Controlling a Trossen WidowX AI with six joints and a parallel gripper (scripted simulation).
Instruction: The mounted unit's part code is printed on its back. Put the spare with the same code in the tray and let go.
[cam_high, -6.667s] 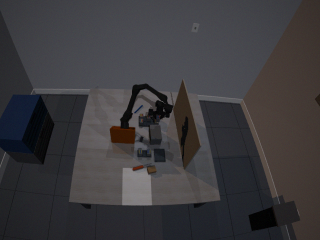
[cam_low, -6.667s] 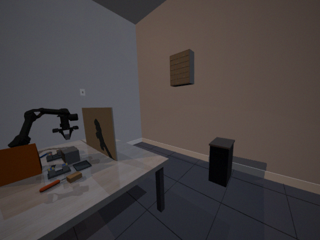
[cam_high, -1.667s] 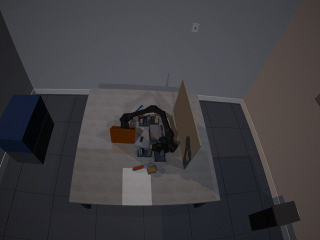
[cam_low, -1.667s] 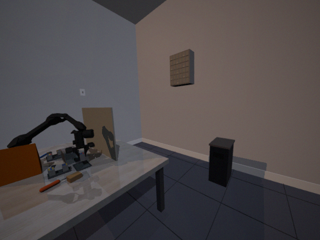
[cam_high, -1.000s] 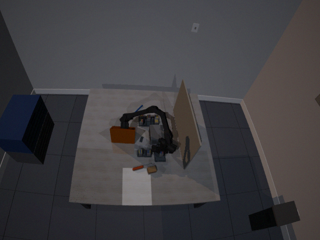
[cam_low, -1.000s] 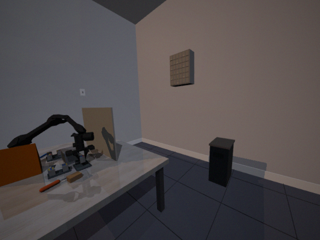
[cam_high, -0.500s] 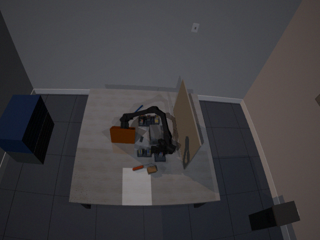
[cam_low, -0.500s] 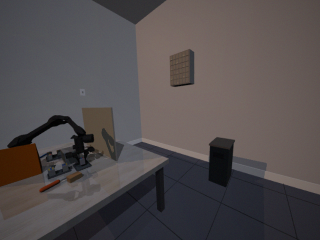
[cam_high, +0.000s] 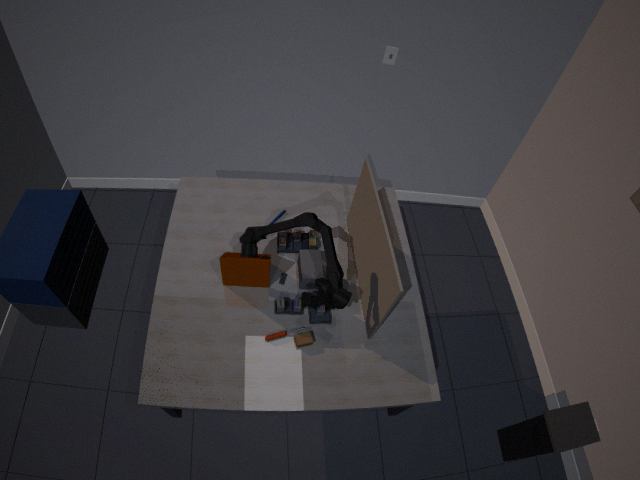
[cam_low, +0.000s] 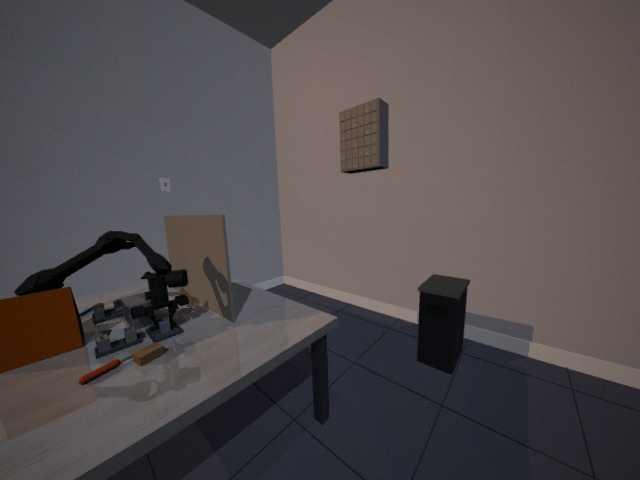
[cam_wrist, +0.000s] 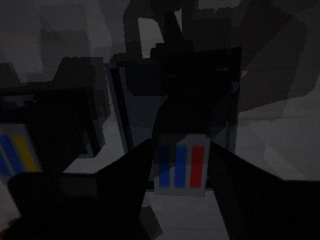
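Now: the spare block 2 cm above my gripper tip. From my gripper tip the other things lie so: small brown block 16 cm to the right, 6 cm behind, 1 cm below; then small rack 14 cm behind, 2 cm below, 1 cm to the right; then dark flat tray 2 cm below.
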